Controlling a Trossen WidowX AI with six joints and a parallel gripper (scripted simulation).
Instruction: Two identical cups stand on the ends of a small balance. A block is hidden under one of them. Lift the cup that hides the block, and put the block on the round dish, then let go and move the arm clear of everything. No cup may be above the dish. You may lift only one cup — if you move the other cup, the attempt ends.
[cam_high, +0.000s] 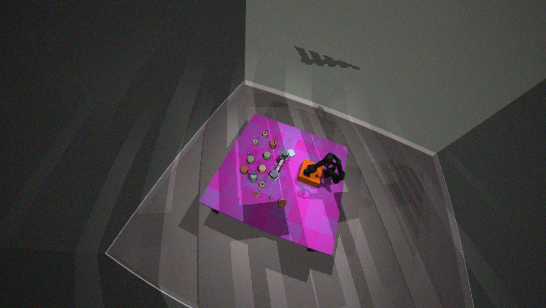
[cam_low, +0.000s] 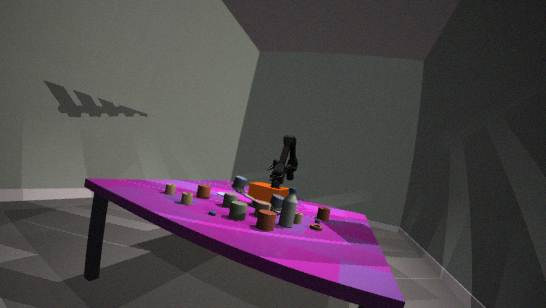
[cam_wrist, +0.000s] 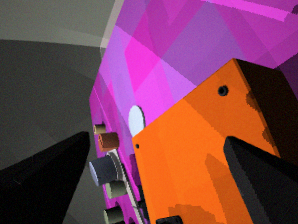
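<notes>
Now: gripper tip 47 cm short of the blue-grey cup, 17 cm to the right of it and 10 cm above it. From my gripper tip the other things lie so: grey block 46 cm ahead, 15 cm to the left, 12 cm below; then grey bottle 65 cm ahead, 23 cm to the left, 5 cm below.
</notes>
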